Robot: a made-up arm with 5 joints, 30 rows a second.
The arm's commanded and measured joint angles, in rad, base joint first. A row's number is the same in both.
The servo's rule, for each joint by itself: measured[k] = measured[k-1] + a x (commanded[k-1-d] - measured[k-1]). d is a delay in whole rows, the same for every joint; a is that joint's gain. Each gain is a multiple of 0.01, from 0.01 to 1. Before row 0 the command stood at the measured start. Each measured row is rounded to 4 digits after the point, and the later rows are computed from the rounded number. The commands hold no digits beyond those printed.
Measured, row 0: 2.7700 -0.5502 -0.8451 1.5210 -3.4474
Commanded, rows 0 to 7: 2.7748 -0.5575 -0.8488 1.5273 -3.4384; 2.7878 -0.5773 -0.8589 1.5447 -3.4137; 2.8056 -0.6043 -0.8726 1.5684 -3.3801; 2.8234 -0.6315 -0.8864 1.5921 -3.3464; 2.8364 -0.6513 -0.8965 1.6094 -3.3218; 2.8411 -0.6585 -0.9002 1.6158 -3.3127; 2.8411 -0.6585 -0.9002 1.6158 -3.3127; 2.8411 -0.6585 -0.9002 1.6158 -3.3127
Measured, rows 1 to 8: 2.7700 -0.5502 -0.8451 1.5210 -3.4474; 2.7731 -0.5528 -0.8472 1.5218 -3.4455; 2.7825 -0.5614 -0.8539 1.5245 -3.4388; 2.7973 -0.5764 -0.8646 1.5298 -3.4265; 2.8140 -0.5957 -0.8770 1.5373 -3.4097; 2.8283 -0.6152 -0.8881 1.5460 -3.3912; 2.8365 -0.6304 -0.8950 1.5544 -3.3747; 2.8394 -0.6402 -0.8980 1.5618 -3.3617
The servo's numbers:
d 1
a 0.64 0.35 0.57 0.12 0.21

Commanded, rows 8 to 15: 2.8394 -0.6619 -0.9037 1.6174 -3.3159; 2.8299 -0.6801 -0.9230 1.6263 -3.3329; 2.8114 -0.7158 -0.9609 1.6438 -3.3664; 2.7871 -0.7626 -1.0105 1.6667 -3.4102; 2.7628 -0.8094 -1.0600 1.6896 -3.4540; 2.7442 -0.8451 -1.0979 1.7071 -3.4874; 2.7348 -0.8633 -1.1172 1.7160 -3.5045; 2.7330 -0.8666 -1.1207 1.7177 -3.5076
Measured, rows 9 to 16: 2.8405 -0.6466 -0.8993 1.5683 -3.3514; 2.8398 -0.6520 -0.9018 1.5742 -3.3439; 2.8335 -0.6618 -0.9139 1.5805 -3.3416; 2.8194 -0.6807 -0.9407 1.5881 -3.3468; 2.7987 -0.7094 -0.9805 1.5975 -3.3601; 2.7757 -0.7444 -1.0258 1.6086 -3.3798; 2.7555 -0.7796 -1.0669 1.6204 -3.4024; 2.7423 -0.8089 -1.0956 1.6319 -3.4238
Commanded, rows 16 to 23: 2.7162 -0.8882 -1.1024 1.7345 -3.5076; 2.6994 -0.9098 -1.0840 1.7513 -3.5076; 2.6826 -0.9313 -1.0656 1.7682 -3.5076; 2.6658 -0.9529 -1.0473 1.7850 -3.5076; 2.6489 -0.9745 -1.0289 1.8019 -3.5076; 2.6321 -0.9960 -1.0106 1.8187 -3.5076; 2.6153 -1.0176 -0.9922 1.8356 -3.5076; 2.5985 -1.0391 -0.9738 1.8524 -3.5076
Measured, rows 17 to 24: 2.7363 -0.8291 -1.1099 1.6422 -3.4414; 2.7234 -0.8498 -1.1056 1.6533 -3.4553; 2.7080 -0.8708 -1.0933 1.6651 -3.4663; 2.6917 -0.8920 -1.0775 1.6775 -3.4750; 2.6751 -0.9133 -1.0603 1.6904 -3.4818; 2.6583 -0.9347 -1.0424 1.7038 -3.4872; 2.6415 -0.9562 -1.0243 1.7176 -3.4915; 2.6247 -0.9777 -1.0060 1.7318 -3.4949
